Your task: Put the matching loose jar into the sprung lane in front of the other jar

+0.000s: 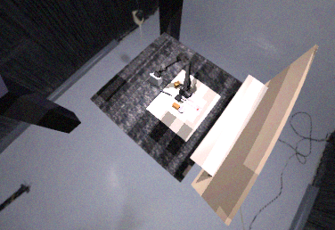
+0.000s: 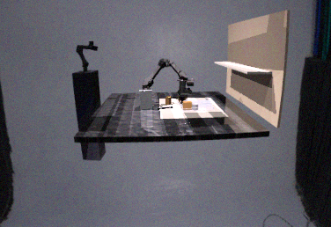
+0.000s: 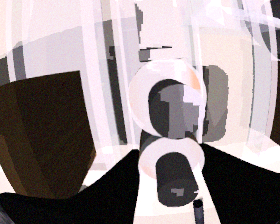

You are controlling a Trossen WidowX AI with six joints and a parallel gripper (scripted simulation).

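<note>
Now: gripper tip 15 cm short of the lane and 2 cm above it. Also, from my gripper tip: shelf board 51 cm ahead, 33 cm above, 2 cm to the left.
</note>
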